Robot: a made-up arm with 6 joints. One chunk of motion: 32 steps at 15 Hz.
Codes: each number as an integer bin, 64 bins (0 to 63) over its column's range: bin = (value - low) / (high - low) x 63, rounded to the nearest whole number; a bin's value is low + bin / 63 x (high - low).
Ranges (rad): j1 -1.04..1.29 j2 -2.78..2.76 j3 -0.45..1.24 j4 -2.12..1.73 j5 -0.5..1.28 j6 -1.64..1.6
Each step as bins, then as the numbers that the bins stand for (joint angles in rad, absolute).
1 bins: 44 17 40 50 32 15
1 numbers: 0.5873 -1.2851 0.6230 0.9356 0.4041 -0.8686
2 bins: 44 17 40 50 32 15
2 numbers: 0.5873 -1.2851 0.6230 0.9356 0.4041 -0.8686
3 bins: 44 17 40 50 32 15
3 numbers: 0.5873 -1.2851 0.6230 0.9356 0.4041 -0.8686
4 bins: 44 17 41 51 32 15
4 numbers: 0.5873 -1.2851 0.6498 0.9967 0.4041 -0.8686
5 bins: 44 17 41 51 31 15
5 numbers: 0.5873 -1.2851 0.6498 0.9967 0.3759 -0.8686
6 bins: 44 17 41 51 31 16
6 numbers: 0.5873 -1.2851 0.6498 0.9967 0.3759 -0.8171
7 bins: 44 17 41 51 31 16
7 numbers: 0.5873 -1.2851 0.6498 0.9967 0.3759 -0.8171
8 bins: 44 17 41 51 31 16
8 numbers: 0.5873 -1.2851 0.6498 0.9967 0.3759 -0.8171
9 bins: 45 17 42 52 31 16
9 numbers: 0.6243 -1.2851 0.6767 1.0578 0.3759 -0.8171
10 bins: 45 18 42 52 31 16
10 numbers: 0.6243 -1.1971 0.6767 1.0578 0.3759 -0.8171
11 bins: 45 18 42 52 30 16
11 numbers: 0.6243 -1.1971 0.6767 1.0578 0.3476 -0.8171
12 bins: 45 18 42 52 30 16
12 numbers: 0.6243 -1.1971 0.6767 1.0578 0.3476 -0.8171
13 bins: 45 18 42 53 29 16
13 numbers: 0.6243 -1.1971 0.6767 1.1189 0.3194 -0.8171
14 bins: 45 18 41 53 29 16
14 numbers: 0.6243 -1.1971 0.6498 1.1189 0.3194 -0.8171
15 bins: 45 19 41 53 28 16
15 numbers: 0.6243 -1.1092 0.6498 1.1189 0.2911 -0.8171
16 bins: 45 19 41 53 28 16
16 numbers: 0.6243 -1.1092 0.6498 1.1189 0.2911 -0.8171
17 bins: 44 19 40 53 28 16
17 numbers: 0.5873 -1.1092 0.6230 1.1189 0.2911 -0.8171
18 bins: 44 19 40 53 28 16
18 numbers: 0.5873 -1.1092 0.6230 1.1189 0.2911 -0.8171
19 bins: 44 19 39 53 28 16
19 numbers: 0.5873 -1.1092 0.5962 1.1189 0.2911 -0.8171
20 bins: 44 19 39 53 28 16
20 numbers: 0.5873 -1.1092 0.5962 1.1189 0.2911 -0.8171
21 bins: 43 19 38 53 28 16
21 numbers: 0.5503 -1.1092 0.5694 1.1189 0.2911 -0.8171
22 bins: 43 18 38 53 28 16
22 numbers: 0.5503 -1.1971 0.5694 1.1189 0.2911 -0.8171
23 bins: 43 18 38 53 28 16
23 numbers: 0.5503 -1.1971 0.5694 1.1189 0.2911 -0.8171
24 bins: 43 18 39 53 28 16
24 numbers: 0.5503 -1.1971 0.5962 1.1189 0.2911 -0.8171
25 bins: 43 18 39 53 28 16
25 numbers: 0.5503 -1.1971 0.5962 1.1189 0.2911 -0.8171
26 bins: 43 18 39 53 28 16
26 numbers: 0.5503 -1.1971 0.5962 1.1189 0.2911 -0.8171
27 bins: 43 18 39 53 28 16
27 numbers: 0.5503 -1.1971 0.5962 1.1189 0.2911 -0.8171
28 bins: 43 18 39 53 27 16
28 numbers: 0.5503 -1.1971 0.5962 1.1189 0.2629 -0.8171
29 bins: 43 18 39 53 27 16
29 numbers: 0.5503 -1.1971 0.5962 1.1189 0.2629 -0.8171
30 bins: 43 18 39 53 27 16
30 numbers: 0.5503 -1.1971 0.5962 1.1189 0.2629 -0.8171
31 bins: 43 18 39 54 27 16
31 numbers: 0.5503 -1.1971 0.5962 1.1800 0.2629 -0.8171
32 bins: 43 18 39 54 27 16
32 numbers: 0.5503 -1.1971 0.5962 1.1800 0.2629 -0.8171
